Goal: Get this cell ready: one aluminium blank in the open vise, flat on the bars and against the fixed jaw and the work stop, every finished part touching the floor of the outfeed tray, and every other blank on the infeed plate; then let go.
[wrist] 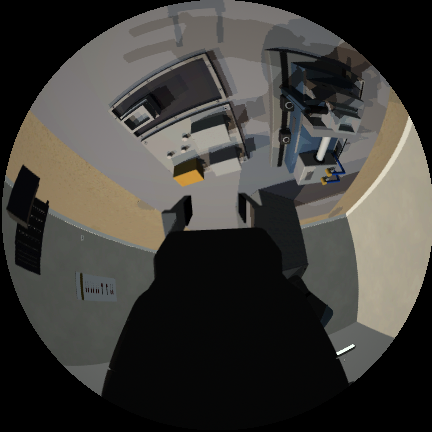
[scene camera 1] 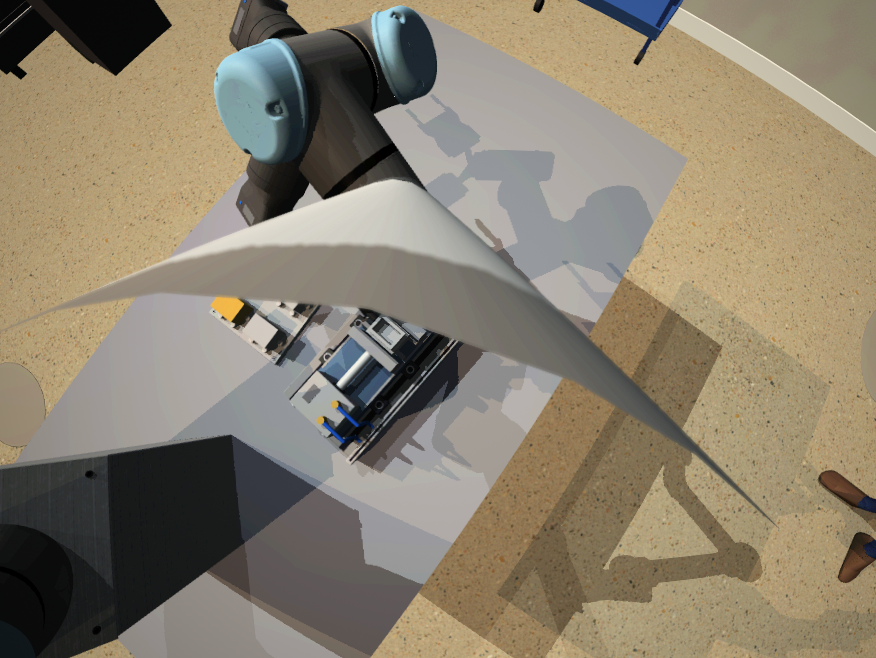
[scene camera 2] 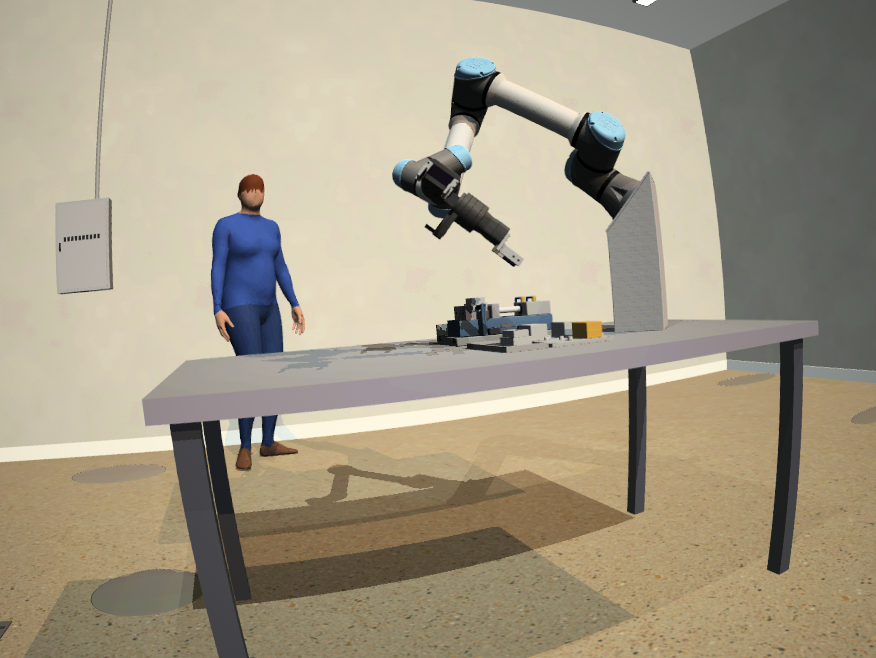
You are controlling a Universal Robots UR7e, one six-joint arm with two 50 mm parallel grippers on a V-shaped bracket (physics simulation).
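Places are measured from the arm's base along level axes (x ahead, y left, z up), in millimetres.
Pixels of known places: hand at its tool point: (wrist: 214, 207) (scene camera 2: 512, 258); arm's base at its link origin: (scene camera 2: 633, 205).
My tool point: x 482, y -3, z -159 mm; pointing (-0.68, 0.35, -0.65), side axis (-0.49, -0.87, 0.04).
Ahead of a thing's pixels: the offset from my tool point to its top centre. "spot": to the spot under its first point.
My gripper (wrist: 215, 208) (scene camera 2: 511, 256) is open and empty, in the air above the table. In the wrist view two pale grey aluminium blanks @(34 mm back, 14 mm left, 155 mm down) (wrist: 210, 136) @(124 mm back, 31 mm left, 155 mm down) (wrist: 226, 166) and an orange block @(107 mm back, 121 mm left, 155 mm down) (wrist: 188, 173) (scene camera 1: 228, 308) (scene camera 2: 587, 329) stand on the infeed plate @(spot: 13 mm back, 124 mm left, 190 mm down) (wrist: 160, 146). A pocketed finished part @(80 mm ahead, 86 mm left, 158 mm down) (wrist: 139, 116) is in the near left corner of the outfeed tray @(spot: 53 mm ahead, 50 mm right, 186 mm down) (wrist: 215, 77); its contact with the floor cannot be judged. The vise @(98 mm back, 192 mm right, 99 mm down) (wrist: 296, 130) (scene camera 1: 347, 354) has pale shapes at its jaws; whether a blank sits there flat or against the stop cannot be told. The arm hides the tray in scene camera 1.
Several small pegs @(spot: 54 mm back, 87 mm left, 190 mm down) (wrist: 185, 148) stand on the infeed plate. The vise's white rod @(116 mm back, 181 mm right, 112 mm down) (wrist: 324, 148) (scene camera 1: 354, 369) and yellow-blue fittings @(177 mm back, 183 mm right, 88 mm down) (wrist: 327, 175) (scene camera 1: 332, 417) are on its cylinder side. The pedestal (scene camera 2: 637, 262) rises beside the cell. A person (scene camera 2: 247, 262) stands behind the table (scene camera 2: 424, 389).
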